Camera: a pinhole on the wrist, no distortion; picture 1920 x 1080 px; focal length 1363.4 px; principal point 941.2 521.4 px. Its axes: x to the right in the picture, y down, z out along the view. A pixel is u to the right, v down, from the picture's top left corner.
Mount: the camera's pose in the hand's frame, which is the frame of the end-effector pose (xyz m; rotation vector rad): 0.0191 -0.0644 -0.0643 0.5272 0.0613 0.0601
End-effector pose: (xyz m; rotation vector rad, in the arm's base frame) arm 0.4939 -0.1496 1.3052 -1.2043 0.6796 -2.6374
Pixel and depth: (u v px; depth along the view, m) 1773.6 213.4 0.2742
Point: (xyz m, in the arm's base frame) 0.4654 -0.0484 1.6360
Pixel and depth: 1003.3 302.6 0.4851
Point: 0.6904 0.0480 1.7130
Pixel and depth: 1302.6 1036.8 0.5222
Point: 0.7347 -0.2435 1.7738
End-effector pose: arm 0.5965 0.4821 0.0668 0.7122 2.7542 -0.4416
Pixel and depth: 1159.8 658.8 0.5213
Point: 0.4118 0.1688 -0.2919
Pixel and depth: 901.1 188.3 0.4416
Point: 0.4139 0.0915 -0.1036
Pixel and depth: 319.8 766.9 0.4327
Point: 0.6689 0.1028 -0.1619
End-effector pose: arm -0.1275 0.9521 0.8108 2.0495 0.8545 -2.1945
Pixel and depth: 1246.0 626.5 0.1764
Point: -0.2741 1.0570 0.7953
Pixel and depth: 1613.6 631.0 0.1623
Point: -0.2630 1.0681 0.7553
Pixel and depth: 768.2 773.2 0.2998
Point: -0.3963 1.0076 0.8702
